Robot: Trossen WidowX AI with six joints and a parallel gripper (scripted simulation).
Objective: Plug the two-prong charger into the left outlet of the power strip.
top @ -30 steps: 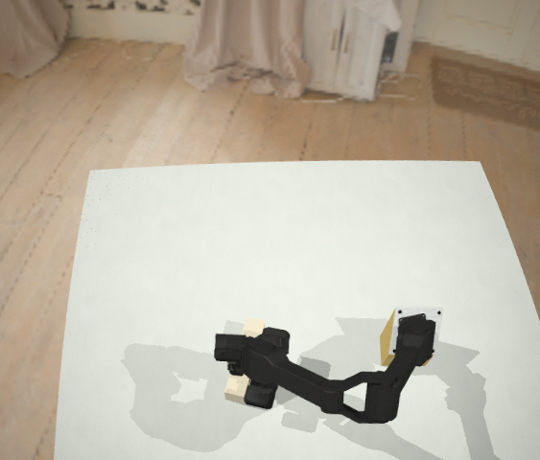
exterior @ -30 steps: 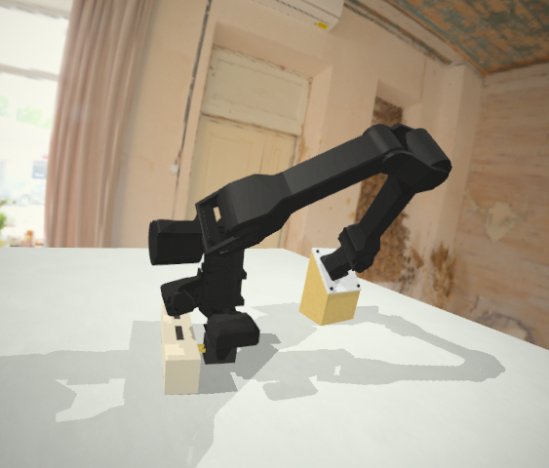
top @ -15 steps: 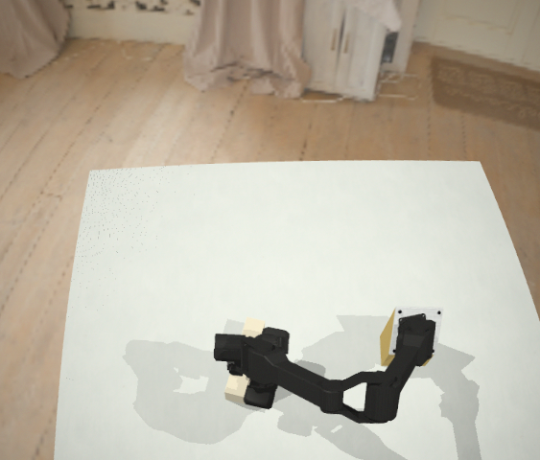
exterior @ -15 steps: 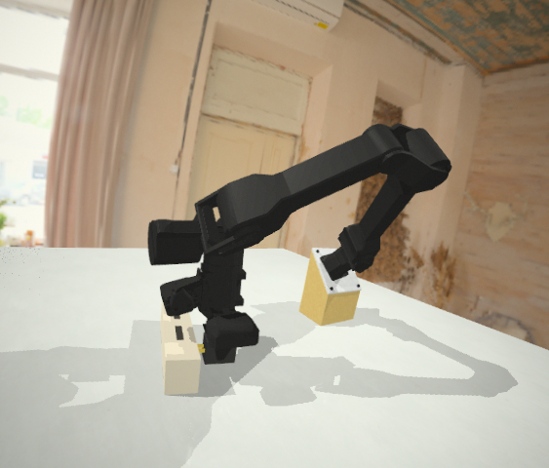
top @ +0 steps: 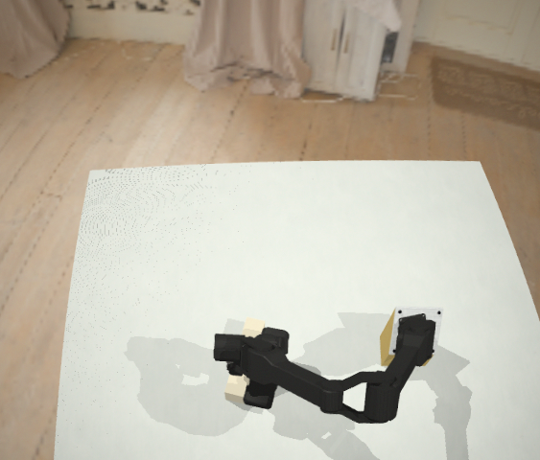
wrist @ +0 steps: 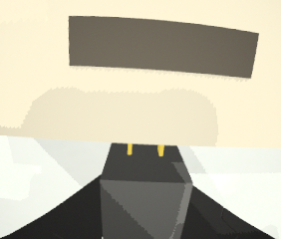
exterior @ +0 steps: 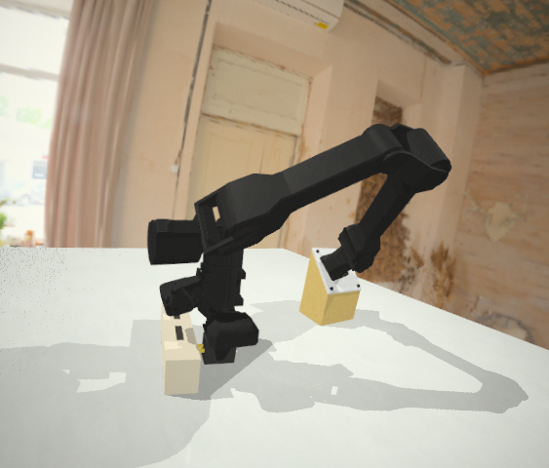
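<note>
Now: gripper tip 10 mm short of the dark grey charger and 10 mm below it.
</note>
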